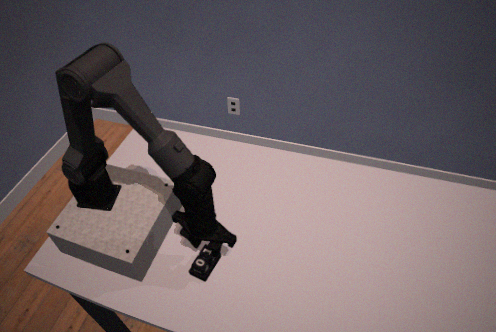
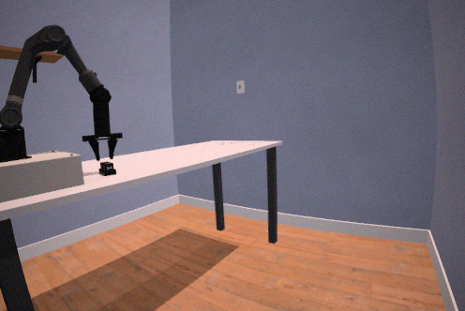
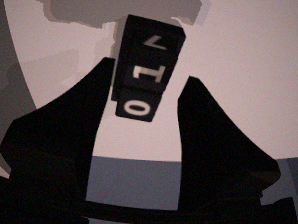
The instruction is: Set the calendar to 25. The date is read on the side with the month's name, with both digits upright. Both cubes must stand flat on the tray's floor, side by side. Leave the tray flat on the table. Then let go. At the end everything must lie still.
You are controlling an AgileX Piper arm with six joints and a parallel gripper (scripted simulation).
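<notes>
Right now the cube is 3 cm below my hand.
</notes>
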